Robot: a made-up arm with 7 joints.
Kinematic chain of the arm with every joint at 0, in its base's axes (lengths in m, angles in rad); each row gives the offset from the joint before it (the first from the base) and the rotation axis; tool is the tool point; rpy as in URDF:
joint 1: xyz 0 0 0 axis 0.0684 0.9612 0.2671
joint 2: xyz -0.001 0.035 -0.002 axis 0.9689 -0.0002 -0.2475
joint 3: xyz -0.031 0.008 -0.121 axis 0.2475 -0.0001 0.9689
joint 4: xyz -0.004 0 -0.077 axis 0.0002 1 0
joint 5: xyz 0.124 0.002 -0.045 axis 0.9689 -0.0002 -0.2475
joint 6: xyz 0.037 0 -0.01 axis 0.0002 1 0
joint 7: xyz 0.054 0 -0.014 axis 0.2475 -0.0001 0.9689
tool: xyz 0 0 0 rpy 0 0.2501 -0.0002
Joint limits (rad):
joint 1: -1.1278..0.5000
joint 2: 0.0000..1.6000
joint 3: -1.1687..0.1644
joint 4: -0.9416..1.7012
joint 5: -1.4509..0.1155
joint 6: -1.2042..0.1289
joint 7: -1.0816..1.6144
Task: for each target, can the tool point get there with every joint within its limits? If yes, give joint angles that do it. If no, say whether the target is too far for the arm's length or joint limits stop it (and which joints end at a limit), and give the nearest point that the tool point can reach.
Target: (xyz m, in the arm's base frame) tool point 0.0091 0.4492 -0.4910
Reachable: no: too far | nearest point 0.0067 0.3112 -0.3282 | short by 0.213 m
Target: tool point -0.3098 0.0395 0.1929
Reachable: no: joint limits stop it (at a limit: joint 1, joint 2, joint 3, joint 4, joint 6) | nearest point 0.0356 0.0548 0.1359 | short by 0.350 m
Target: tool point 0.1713 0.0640 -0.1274
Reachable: yes | joints -0.3248 1.3297 -0.7188 -0.6253 -0.8877 -0.1343 1.1406
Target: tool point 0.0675 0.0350 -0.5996
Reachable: no: too far | nearest point 0.0493 0.0373 -0.4270 | short by 0.174 m
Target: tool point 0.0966 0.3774 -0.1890
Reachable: yes | joints -0.2599 1.1586 -0.6582 1.4125 -0.2773 -0.9759 0.8631
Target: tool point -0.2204 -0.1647 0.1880
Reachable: no: joint limits stop it (at a limit: joint 1, joint 2, joint 3, joint 4, joint 5) | nearest point 0.0252 -0.1020 0.0196 | short by 0.304 m
